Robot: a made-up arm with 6 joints.
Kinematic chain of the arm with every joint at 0, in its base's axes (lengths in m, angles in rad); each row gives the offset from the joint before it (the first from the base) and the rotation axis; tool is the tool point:
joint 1: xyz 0 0 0.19 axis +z
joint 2: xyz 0 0.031 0 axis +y
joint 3: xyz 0 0 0.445 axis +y
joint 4: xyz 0 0 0.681 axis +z
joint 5: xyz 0 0 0 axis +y
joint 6: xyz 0 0 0.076 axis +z
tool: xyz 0 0 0
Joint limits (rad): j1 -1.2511..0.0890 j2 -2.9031..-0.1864 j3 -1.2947..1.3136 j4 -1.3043..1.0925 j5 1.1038..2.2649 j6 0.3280..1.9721
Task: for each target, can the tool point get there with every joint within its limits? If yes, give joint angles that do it. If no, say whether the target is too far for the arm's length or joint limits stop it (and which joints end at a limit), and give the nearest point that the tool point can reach.
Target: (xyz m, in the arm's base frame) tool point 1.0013 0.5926 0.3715
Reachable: no: joint limits stop it (at a limit: joint 1, joint 2, joint 3) | nearest point 0.5683 0.1222 0.8727 | short by 0.812 m
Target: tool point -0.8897 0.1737 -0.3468
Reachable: yes | joints -0.2233 -1.5880 -0.8999 -0.9246 1.3114 0.4548
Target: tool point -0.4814 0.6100 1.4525
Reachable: no: too far | nearest point -0.3781 0.4792 1.1817 | short by 0.318 m
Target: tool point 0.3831 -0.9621 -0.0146
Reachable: no: joint limits stop it (at a limit: joint 2, joint 3, joint 4, joint 5) | nearest point 0.1886 -0.4737 -0.6100 | short by 0.794 m
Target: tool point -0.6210 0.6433 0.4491
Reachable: yes | joints -0.8296 -1.9540 1.0533 -1.0066 2.1203 0.6018
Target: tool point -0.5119 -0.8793 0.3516
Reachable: no: joint limits stop it (at a limit: joint 1, joint 3, joint 4) | nearest point -0.8372 -0.1142 0.4219 | short by 0.834 m
